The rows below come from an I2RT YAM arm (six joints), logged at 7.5 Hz.
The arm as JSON. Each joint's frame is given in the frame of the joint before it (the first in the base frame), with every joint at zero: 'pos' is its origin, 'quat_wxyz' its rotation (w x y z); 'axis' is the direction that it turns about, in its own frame. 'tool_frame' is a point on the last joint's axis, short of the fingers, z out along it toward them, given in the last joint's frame.
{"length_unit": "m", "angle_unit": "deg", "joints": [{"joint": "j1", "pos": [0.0, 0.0, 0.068], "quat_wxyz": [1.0, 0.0, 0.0, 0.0], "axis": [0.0, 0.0, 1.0]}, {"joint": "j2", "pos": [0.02, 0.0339, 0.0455], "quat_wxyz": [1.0, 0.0, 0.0, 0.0], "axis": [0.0, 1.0, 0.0]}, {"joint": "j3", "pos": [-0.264, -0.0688, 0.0], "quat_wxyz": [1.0, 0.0, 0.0, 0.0], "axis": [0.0, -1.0, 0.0]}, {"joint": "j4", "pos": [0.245, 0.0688, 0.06], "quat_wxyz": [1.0, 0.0, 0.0, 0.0], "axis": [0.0, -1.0, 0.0]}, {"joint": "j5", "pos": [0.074, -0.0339, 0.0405], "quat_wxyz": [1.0, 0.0, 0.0, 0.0], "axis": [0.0, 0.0, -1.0]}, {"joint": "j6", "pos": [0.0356, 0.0, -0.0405], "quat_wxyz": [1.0, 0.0, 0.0, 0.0], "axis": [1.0, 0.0, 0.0]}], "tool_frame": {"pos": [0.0, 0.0, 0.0], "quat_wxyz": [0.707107, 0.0, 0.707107, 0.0]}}
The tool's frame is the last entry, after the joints.
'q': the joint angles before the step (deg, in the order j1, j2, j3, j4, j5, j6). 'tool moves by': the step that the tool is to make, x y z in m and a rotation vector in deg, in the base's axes. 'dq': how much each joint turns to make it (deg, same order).
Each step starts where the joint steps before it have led.
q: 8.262, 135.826, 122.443, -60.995, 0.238, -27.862
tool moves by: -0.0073, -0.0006, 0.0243, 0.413, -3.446, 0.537
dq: 0.049, -4.033, -1.884, 1.322, -0.062, -0.492
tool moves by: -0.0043, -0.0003, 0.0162, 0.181, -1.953, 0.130
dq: 0.044, -2.088, -0.123, -0.006, 0.068, -0.117
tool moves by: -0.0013, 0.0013, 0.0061, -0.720, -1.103, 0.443
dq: 0.231, -0.723, 0.027, 0.241, 0.736, -0.518
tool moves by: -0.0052, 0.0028, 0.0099, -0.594, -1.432, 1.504
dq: 0.454, -1.857, -1.029, 0.522, 0.338, -1.280
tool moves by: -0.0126, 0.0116, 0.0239, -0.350, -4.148, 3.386
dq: 1.679, -4.331, -2.243, 1.989, 0.221, -1.996
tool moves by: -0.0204, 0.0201, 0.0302, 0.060, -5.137, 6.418
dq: 2.948, -5.532, -2.634, 2.204, -0.849, -3.519
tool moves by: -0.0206, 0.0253, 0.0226, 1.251, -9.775, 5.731
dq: 3.887, -6.684, -6.970, 10.064, 0.004, -2.335
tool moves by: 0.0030, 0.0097, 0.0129, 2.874, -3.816, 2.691
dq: 0.894, 0.282, 1.971, 2.827, -2.368, -0.188
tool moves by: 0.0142, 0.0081, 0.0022, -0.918, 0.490, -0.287
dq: 0.482, 4.714, 7.479, -3.524, 1.049, 0.013
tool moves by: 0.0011, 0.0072, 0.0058, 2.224, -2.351, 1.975
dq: 0.660, 0.022, 0.410, 2.567, -1.864, 0.090
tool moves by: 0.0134, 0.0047, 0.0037, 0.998, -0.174, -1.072
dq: 0.011, 4.204, 7.031, -2.272, 0.247, 1.376
